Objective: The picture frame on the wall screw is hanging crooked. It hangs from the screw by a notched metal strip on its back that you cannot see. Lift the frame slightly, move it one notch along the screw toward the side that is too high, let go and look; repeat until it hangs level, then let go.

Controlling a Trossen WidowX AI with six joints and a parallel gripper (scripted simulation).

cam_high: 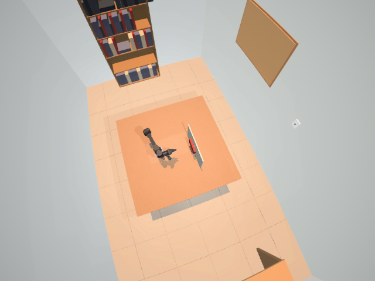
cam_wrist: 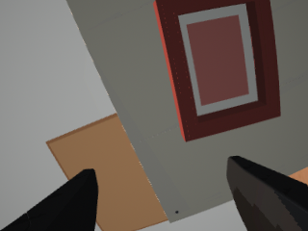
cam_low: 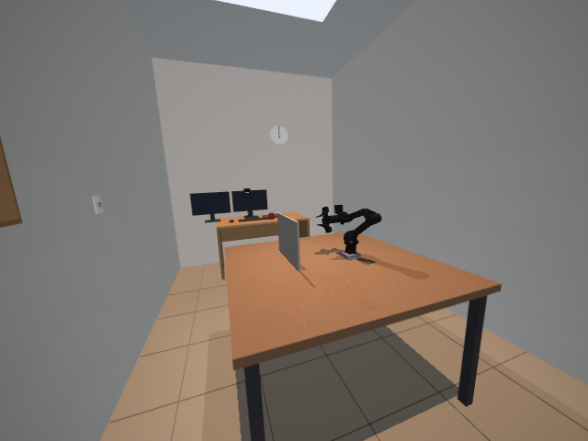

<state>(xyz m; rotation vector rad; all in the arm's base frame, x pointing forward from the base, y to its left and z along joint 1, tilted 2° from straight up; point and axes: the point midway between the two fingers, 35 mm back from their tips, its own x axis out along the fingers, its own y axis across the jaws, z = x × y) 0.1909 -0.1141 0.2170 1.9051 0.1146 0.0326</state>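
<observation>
My gripper tip is 200 mm short of the red picture frame, 30 mm to the right of it and 90 mm above it. From my gripper tip the other things lie so: grey wall panel: 210 mm ahead, 20 mm to the left, 100 mm below.
</observation>
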